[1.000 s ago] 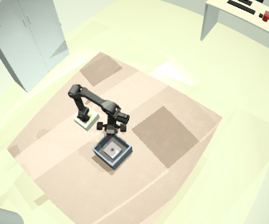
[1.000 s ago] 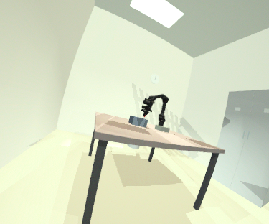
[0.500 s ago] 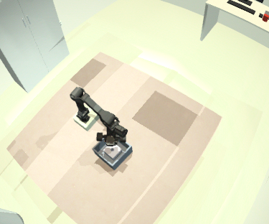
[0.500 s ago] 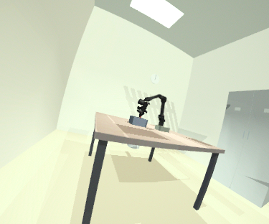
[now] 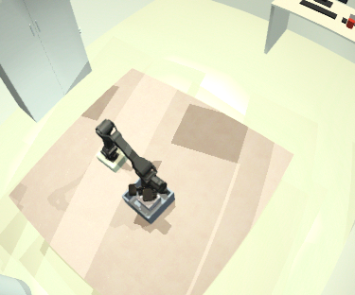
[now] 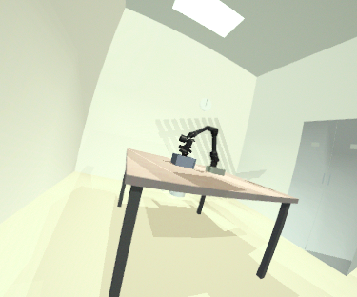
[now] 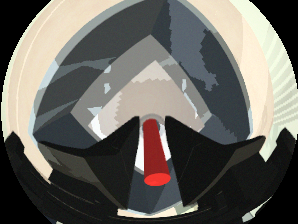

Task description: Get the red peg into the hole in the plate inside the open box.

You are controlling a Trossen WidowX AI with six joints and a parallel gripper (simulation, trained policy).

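The red peg lies 10 mm behind my gripper tip and 10 mm to the left of it. Also, from my gripper tip: grey-blue box (10 mm behind, 10 mm to the left, 40 mm below).
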